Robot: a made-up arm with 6 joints. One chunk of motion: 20 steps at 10 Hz.
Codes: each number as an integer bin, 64 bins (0 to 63) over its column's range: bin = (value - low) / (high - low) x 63, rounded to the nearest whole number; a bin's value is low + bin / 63 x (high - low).
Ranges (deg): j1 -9..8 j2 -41..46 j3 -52..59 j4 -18..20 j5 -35..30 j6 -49..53
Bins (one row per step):
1: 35 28 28 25 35 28
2: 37 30 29 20 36 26
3: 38 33 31 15 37 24
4: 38 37 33 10 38 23
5: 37 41 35 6 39 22
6: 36 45 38 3 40 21
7: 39 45 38 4 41 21
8: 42 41 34 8 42 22
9: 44 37 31 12 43 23
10: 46 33 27 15 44 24
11: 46 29 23 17 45 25
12: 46 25 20 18 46 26
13: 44 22 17 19 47 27
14: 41 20 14 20 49 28
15: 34 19 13 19 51 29
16: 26 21 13 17 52 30
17: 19 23 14 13 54 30
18: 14 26 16 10 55 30
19: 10 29 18 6 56 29
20: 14 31 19 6 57 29
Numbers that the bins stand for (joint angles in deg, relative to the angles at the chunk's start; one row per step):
1: 0.44 -2.33 -2.67 -2.92 1.11 -3.67
2: 0.98 0.43 -0.90 -5.94 2.14 -6.90
3: 1.25 4.57 2.62 -8.95 3.17 -10.14
4: 1.25 10.10 6.14 -11.97 4.21 -11.76
5: 0.98 15.62 9.67 -14.38 5.24 -13.38
6: 0.71 21.14 14.95 -16.19 6.27 -15.00
7: 1.52 21.14 14.95 -15.59 7.30 -15.00
8: 2.33 15.62 7.90 -13.17 8.33 -13.38
9: 2.87 10.10 2.62 -10.76 9.37 -11.76
10: 3.41 4.57 -4.43 -8.95 10.40 -10.14
11: 3.41 -0.95 -11.48 -7.75 11.43 -8.52
12: 3.41 -6.48 -16.76 -7.14 12.46 -6.90
13: 2.87 -10.62 -22.05 -6.54 13.49 -5.29
14: 2.06 -13.38 -27.33 -5.94 15.56 -3.67
15: 0.17 -14.76 -29.10 -6.54 17.62 -2.05
16: -1.98 -12.00 -29.10 -7.75 18.65 -0.43
17: -3.87 -9.24 -27.33 -10.16 20.71 -0.43
18: -5.22 -5.10 -23.81 -11.97 21.75 -0.43
19: -6.30 -0.95 -20.29 -14.38 22.78 -2.05
20: -5.22 1.81 -18.52 -14.38 23.81 -2.05

